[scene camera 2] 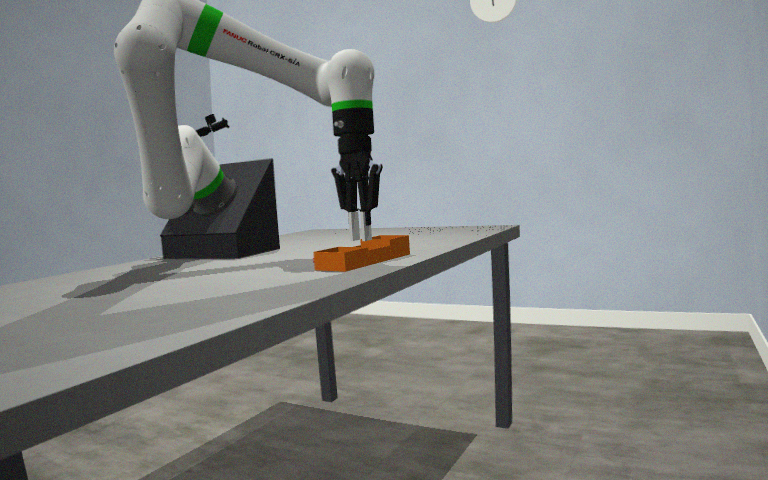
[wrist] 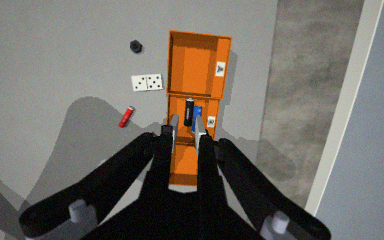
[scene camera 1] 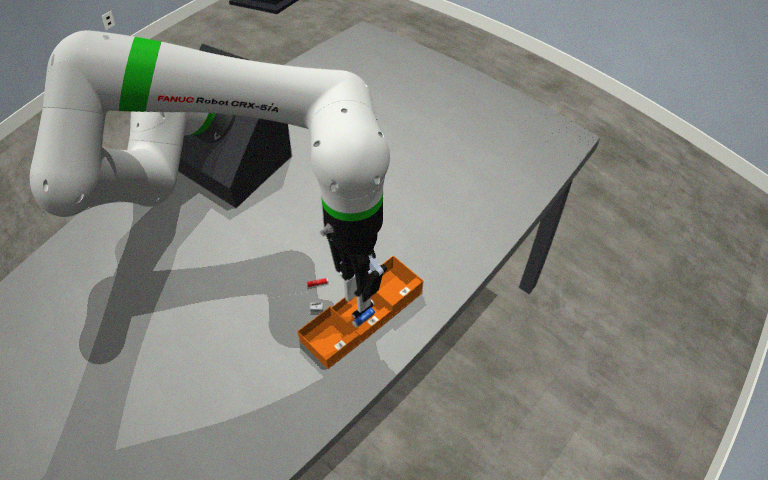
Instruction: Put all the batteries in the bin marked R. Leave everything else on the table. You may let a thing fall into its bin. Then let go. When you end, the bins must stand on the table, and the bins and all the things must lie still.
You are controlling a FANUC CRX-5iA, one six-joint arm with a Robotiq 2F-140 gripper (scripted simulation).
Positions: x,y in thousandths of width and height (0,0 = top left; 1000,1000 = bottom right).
In view: the gripper (scene camera 2: 471,501).
The gripper shows as well in the wrist view (wrist: 488,515) and in scene camera 1 (scene camera 1: 467,630).
